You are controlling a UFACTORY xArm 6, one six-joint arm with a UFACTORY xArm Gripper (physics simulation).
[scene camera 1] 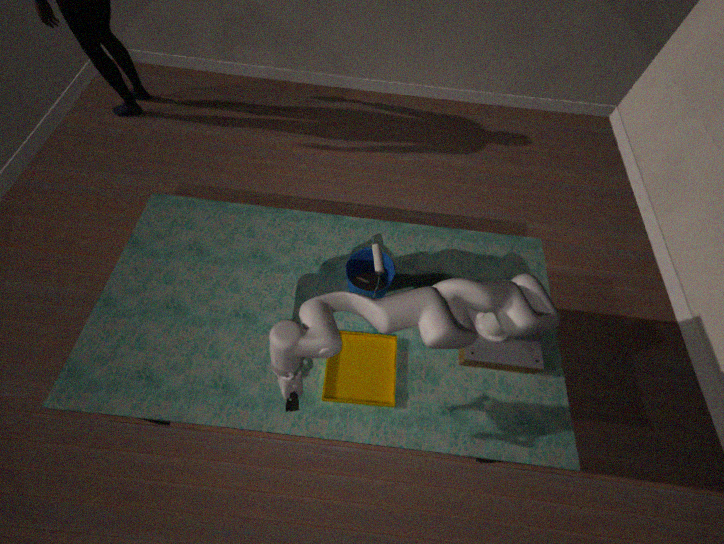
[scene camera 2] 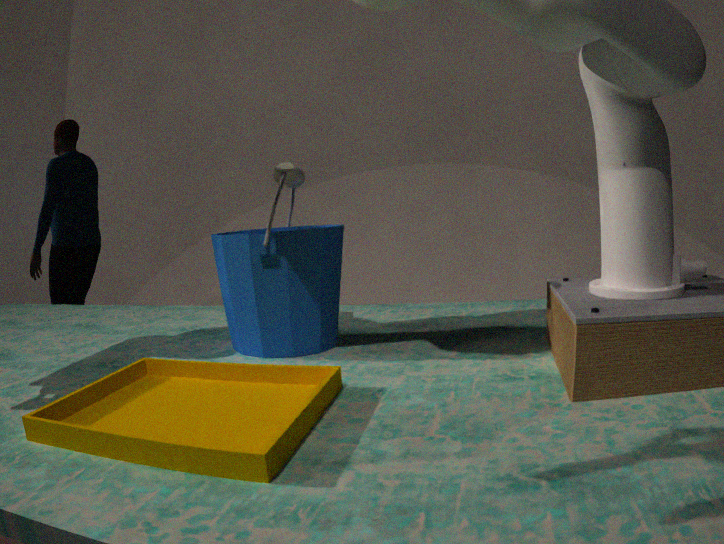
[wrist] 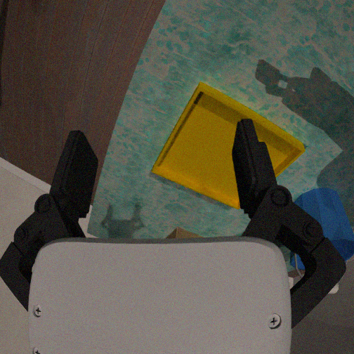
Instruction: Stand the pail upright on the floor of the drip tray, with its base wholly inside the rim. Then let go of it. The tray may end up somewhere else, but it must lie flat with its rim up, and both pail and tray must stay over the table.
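Pixels of known places: arm's base, link origin: (scene camera 1: 492,325) (scene camera 2: 637,291).
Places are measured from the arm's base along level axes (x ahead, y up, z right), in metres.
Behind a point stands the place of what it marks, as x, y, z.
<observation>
A blue pail (scene camera 1: 369,279) @[0.446, -0.065, 0.188] (scene camera 2: 282,292) @[0.426, 0.005, 0.074] (wrist: 325,215) stands upright on the table, beside the tray and apart from it, with its handle raised above the mouth. The yellow drip tray (scene camera 1: 362,369) @[0.458, -0.076, -0.167] (scene camera 2: 175,412) @[0.477, -0.076, -0.164] (wrist: 205,145) lies flat with its rim up, and its floor is bare. My gripper (wrist: 159,139) is open and empty, high above the table. In the scene camera 1 view, my gripper (scene camera 1: 292,401) @[0.669, 0.195, -0.307] is to the left of the tray, and the arm passes over the area between pail and tray. The fingers do not show in the scene camera 2 view.
The arm's base block (scene camera 1: 503,355) @[-0.024, -0.001, -0.109] (scene camera 2: 643,356) @[0.037, -0.040, -0.135] is at the table's right end. The green patterned table top (scene camera 1: 204,327) @[1.041, -0.080, -0.045] (scene camera 2: 468,432) @[0.210, -0.080, -0.185] (wrist: 150,115) has its near edge below the tray in the scene camera 1 view. A person (scene camera 1: 105,46) (scene camera 2: 73,216) stands on the floor beyond the table.
</observation>
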